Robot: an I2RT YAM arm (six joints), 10 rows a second.
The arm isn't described. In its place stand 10 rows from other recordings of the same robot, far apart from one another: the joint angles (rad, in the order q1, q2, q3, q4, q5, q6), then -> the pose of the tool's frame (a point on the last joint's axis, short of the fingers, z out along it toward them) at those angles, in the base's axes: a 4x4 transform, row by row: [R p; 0 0 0 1], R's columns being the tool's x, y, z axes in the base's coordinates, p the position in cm.
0.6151 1.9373 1.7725 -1.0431 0.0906 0.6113 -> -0.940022 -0.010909 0.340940 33.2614; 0.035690 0.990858 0.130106 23.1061; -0.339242 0.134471 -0.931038 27.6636; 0 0 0 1
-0.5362 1.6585 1.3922 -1.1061 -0.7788 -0.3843 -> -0.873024 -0.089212 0.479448 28.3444; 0.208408 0.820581 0.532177 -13.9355; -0.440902 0.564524 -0.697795 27.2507; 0 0 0 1
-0.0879 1.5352 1.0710 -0.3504 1.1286 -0.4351 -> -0.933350 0.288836 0.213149 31.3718; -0.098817 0.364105 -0.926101 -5.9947; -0.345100 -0.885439 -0.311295 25.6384; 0 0 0 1
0.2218 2.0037 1.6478 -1.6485 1.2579 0.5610 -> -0.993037 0.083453 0.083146 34.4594; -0.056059 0.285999 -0.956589 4.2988; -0.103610 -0.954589 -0.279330 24.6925; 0 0 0 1
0.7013 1.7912 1.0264 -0.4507 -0.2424 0.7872 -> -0.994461 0.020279 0.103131 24.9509; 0.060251 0.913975 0.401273 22.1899; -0.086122 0.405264 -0.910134 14.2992; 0 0 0 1
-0.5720 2.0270 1.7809 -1.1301 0.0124 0.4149 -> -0.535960 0.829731 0.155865 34.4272; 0.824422 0.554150 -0.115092 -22.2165; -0.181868 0.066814 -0.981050 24.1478; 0 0 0 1
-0.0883 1.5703 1.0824 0.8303 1.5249 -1.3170 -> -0.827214 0.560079 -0.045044 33.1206; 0.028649 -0.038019 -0.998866 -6.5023; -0.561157 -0.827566 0.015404 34.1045; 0 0 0 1
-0.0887 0.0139 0.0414 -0.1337 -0.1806 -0.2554 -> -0.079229 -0.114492 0.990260 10.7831; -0.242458 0.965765 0.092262 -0.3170; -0.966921 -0.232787 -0.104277 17.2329; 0 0 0 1
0.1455 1.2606 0.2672 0.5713 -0.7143 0.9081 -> -0.801872 -0.111627 0.586975 20.9803; 0.484487 0.453456 0.748097 5.4314; -0.349675 0.884261 -0.309532 15.1035; 0 0 0 1
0.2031 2.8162 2.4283 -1.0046 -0.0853 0.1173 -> -0.982547 -0.101481 0.155892 52.7362; -0.083293 0.989384 0.119089 11.1702; -0.166322 0.104026 -0.980569 5.3034; 0 0 0 1
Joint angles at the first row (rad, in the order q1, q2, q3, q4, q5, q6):
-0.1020, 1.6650, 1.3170, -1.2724, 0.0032, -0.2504
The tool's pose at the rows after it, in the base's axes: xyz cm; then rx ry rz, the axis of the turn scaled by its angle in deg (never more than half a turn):
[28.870, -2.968, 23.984, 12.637, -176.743, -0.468]
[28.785, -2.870, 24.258, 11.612, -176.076, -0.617]
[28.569, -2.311, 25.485, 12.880, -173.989, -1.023]
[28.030, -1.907, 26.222, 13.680, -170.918, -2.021]
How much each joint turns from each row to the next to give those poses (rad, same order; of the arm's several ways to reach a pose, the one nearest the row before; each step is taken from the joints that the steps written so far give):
0.0000, -0.0001, 0.0004, 0.0000, 0.0000, 0.0057
0.0030, 0.0008, 0.0115, -0.0237, 0.0000, 0.0141
0.0187, 0.0012, 0.0488, -0.0827, 0.0000, 0.0027
0.0122, -0.0004, 0.0259, -0.0798, -0.0045, 0.0000

